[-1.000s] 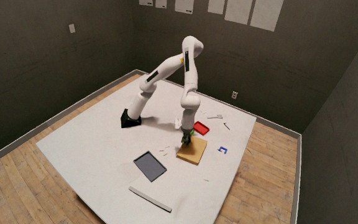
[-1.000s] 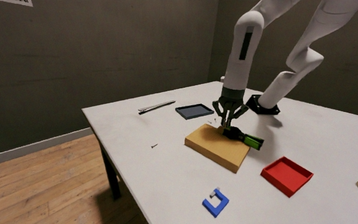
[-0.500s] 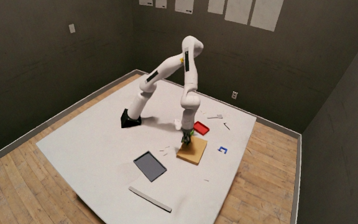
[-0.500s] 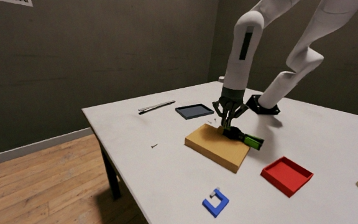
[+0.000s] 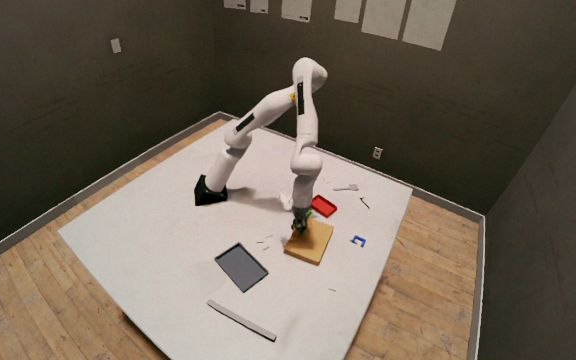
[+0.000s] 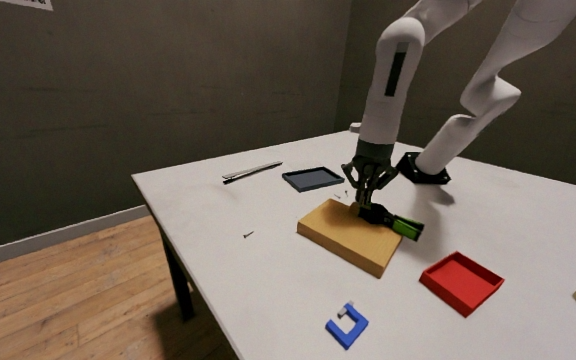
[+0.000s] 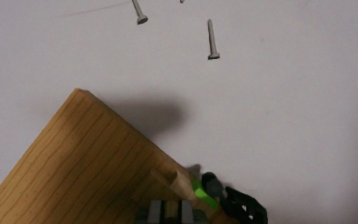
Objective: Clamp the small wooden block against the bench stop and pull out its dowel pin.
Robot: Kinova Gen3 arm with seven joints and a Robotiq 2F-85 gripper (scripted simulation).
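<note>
My hand is 2 cm above the dowel pin. The rest, counted from my hand: grey tray (26 cm to the right, 8 cm below, 4 cm behind); red tray (22 cm to the left, 8 cm below, 4 cm behind); small wooden block (4 cm below).
</note>
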